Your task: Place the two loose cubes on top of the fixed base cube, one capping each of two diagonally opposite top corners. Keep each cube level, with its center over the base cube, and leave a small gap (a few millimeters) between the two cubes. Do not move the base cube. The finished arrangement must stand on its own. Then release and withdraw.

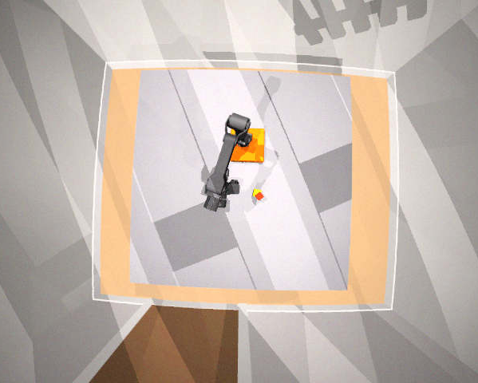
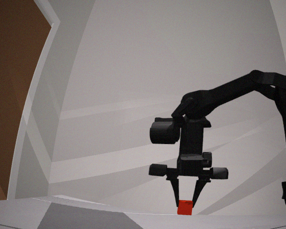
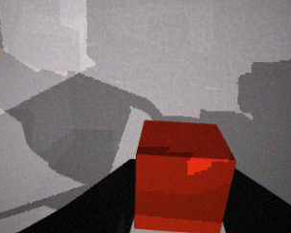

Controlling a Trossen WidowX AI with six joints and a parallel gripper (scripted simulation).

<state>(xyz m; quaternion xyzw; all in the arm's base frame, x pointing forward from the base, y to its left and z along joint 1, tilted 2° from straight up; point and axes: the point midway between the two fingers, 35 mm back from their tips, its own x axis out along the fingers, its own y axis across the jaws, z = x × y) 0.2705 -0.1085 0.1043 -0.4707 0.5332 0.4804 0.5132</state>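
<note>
My gripper tip is now 3 cm short of the yellow base cube, 18 cm to the right of it and 9 cm above it.
</note>
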